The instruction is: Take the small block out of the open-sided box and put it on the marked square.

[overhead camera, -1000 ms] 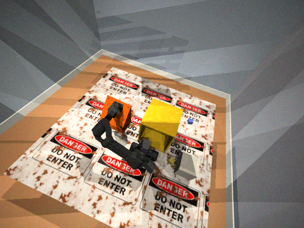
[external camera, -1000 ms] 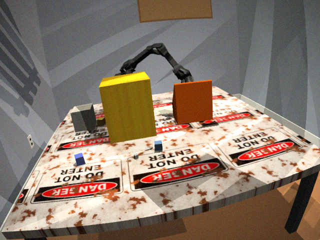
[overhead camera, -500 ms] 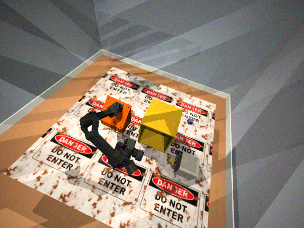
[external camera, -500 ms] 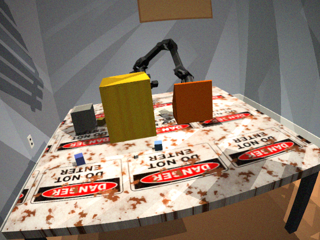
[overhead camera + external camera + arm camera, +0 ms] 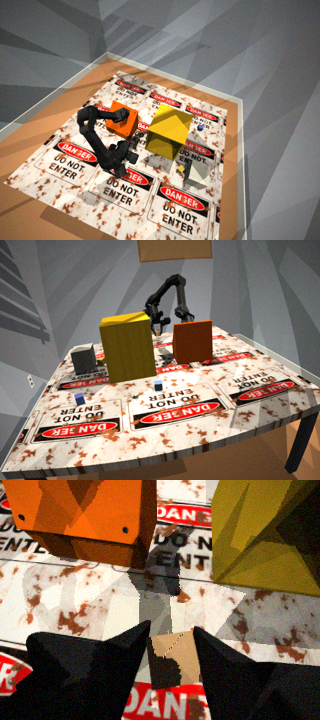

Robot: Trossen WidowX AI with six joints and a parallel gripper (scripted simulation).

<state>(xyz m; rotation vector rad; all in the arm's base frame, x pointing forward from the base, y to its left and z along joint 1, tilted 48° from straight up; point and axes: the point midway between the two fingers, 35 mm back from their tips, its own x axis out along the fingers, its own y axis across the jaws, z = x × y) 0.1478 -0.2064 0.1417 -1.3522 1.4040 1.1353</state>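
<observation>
Right now my gripper tip is 40 mm past the pale grey patch, 10 mm to the left of it and 110 mm above it. The rest, counted from my gripper tip: small yellow block: 390 mm ahead, 80 mm to the left, 90 mm below; small brown block: 20 mm to the right; light blue block: 80 mm ahead, 490 mm to the left, 100 mm below.
</observation>
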